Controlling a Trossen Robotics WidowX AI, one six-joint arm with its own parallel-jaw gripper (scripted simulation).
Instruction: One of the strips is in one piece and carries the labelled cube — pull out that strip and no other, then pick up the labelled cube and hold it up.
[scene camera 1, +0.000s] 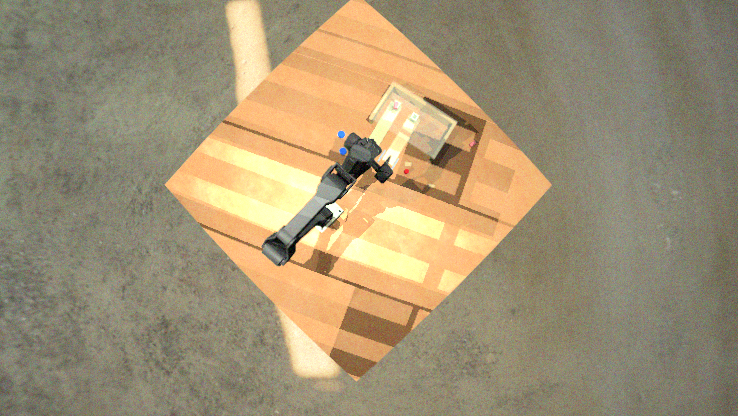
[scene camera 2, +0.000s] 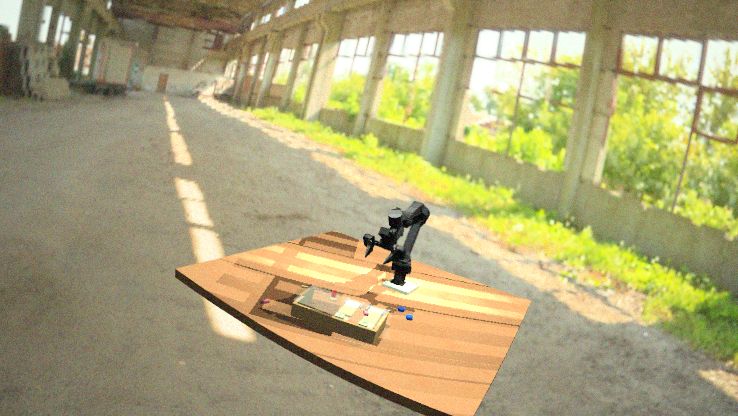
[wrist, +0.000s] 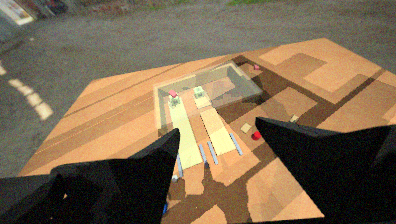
My gripper (scene camera 1: 381, 148) is open and holds nothing. I also see a strip (wrist: 189, 154) and a strip (wrist: 222, 142).
My gripper is seen too in scene camera 2 (scene camera 2: 374, 260) and in the wrist view (wrist: 216, 126).
